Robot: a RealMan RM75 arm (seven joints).
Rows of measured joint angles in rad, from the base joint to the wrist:
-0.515, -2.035, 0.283, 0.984, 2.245, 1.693, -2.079
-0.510, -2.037, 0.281, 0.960, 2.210, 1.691, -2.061
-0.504, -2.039, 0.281, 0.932, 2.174, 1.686, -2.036
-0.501, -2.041, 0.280, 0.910, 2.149, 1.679, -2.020
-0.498, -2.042, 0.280, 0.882, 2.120, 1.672, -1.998
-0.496, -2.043, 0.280, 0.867, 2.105, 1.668, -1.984
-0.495, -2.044, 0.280, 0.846, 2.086, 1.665, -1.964
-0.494, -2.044, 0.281, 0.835, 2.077, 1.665, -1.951
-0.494, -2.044, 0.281, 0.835, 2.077, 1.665, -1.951
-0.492, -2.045, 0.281, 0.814, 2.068, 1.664, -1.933
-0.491, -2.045, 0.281, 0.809, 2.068, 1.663, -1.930
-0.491, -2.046, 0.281, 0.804, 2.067, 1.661, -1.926
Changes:
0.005, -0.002, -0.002, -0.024, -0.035, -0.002, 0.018
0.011, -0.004, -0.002, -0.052, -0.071, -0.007, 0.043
0.014, -0.006, -0.003, -0.074, -0.096, -0.014, 0.059
0.017, -0.007, -0.003, -0.102, -0.125, -0.021, 0.081
0.019, -0.008, -0.003, -0.117, -0.140, -0.025, 0.095
0.020, -0.009, -0.003, -0.138, -0.159, -0.028, 0.115
0.021, -0.009, -0.002, -0.149, -0.168, -0.028, 0.128
0.021, -0.009, -0.002, -0.149, -0.168, -0.028, 0.128
0.023, -0.010, -0.002, -0.170, -0.177, -0.029, 0.146
0.024, -0.010, -0.002, -0.175, -0.177, -0.030, 0.149
0.024, -0.011, -0.002, -0.180, -0.178, -0.032, 0.153

